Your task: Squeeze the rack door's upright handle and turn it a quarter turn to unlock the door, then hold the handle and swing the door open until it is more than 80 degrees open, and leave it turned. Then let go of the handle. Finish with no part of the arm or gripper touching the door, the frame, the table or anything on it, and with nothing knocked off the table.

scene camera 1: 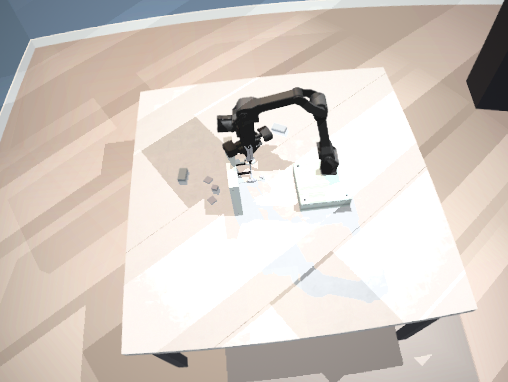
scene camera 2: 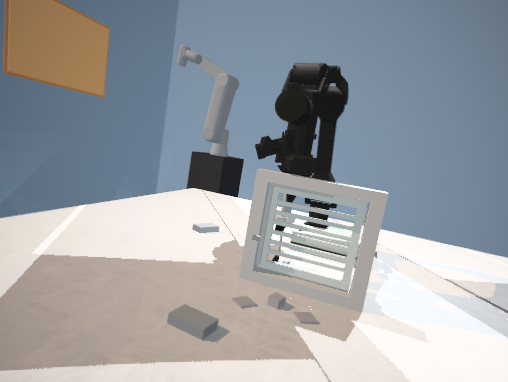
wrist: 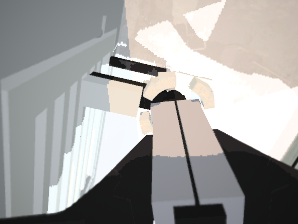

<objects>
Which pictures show my gripper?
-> Scene camera 1, scene camera 2 and the wrist view: all of them.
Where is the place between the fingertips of my gripper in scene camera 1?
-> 249,154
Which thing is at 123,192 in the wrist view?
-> My gripper.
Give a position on a grey block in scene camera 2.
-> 192,321
</objects>
